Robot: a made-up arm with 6 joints.
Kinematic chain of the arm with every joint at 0, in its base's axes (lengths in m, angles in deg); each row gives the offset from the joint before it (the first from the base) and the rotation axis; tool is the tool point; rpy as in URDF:
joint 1: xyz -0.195 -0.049 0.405 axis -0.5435 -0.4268 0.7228
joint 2: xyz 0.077 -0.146 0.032 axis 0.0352 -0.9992 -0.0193
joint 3: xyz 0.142 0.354 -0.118 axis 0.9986 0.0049 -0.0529
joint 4: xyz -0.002 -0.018 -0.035 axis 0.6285 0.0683 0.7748
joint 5: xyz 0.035 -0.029 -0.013 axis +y
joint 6: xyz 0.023 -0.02 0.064 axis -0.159 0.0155 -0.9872
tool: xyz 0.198 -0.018 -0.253 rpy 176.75 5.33 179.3
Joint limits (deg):
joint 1: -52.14..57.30
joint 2: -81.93..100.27
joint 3: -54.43..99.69
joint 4: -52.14..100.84
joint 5: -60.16..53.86
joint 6: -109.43..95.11
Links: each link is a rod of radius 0.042 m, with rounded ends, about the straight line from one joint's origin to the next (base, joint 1, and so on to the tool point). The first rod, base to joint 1, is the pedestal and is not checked.
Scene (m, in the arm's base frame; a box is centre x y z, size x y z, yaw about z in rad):
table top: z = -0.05
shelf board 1: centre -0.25 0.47 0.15 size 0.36 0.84 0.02 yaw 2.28
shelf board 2: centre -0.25 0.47 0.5 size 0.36 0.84 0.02 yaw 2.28
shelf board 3: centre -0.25 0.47 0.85 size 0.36 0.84 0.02 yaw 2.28
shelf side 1: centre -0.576 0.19 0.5 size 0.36 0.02 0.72 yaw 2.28
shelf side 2: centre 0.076 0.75 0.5 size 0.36 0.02 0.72 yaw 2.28
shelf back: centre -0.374 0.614 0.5 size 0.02 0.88 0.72 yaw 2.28
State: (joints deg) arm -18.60 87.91 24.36 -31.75 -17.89 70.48
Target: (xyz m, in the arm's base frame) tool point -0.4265 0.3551 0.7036
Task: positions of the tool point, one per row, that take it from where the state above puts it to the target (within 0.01 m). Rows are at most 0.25 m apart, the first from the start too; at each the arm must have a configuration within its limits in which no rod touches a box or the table.
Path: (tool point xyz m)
1: 0.3023 -0.2040 0.5896
2: 0.3559 -0.0967 0.7049
3: 0.3384 0.0375 0.8024
4: 0.2493 0.1555 0.8667
5: 0.1132 0.2221 0.8880
6: -0.0299 0.2216 0.8638
7: -0.1393 0.1636 0.7988
8: -0.1884 0.0777 0.7036
9: -0.3116 0.2337 0.7284
10: -0.4265 0.3551 0.7036

